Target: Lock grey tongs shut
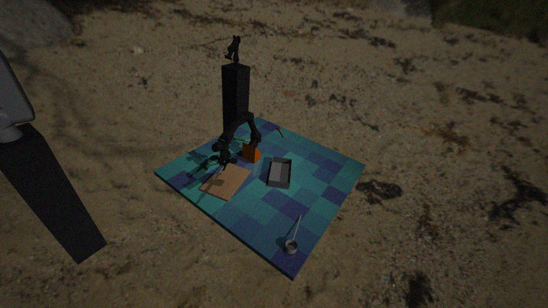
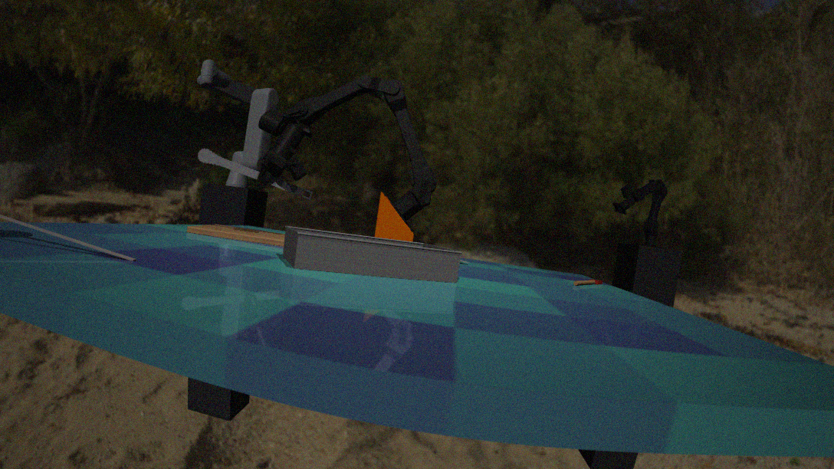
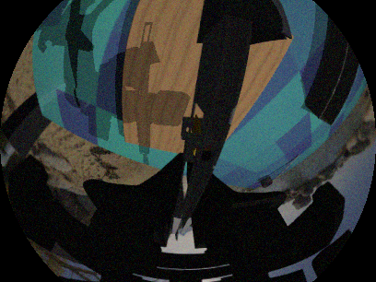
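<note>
My gripper tip is now 40 mm to the right of the wooden board and 120 mm above it. Round my gripper tip: grey roasting tin (280 mm ahead, 370 mm to the left, 100 mm below).
</note>
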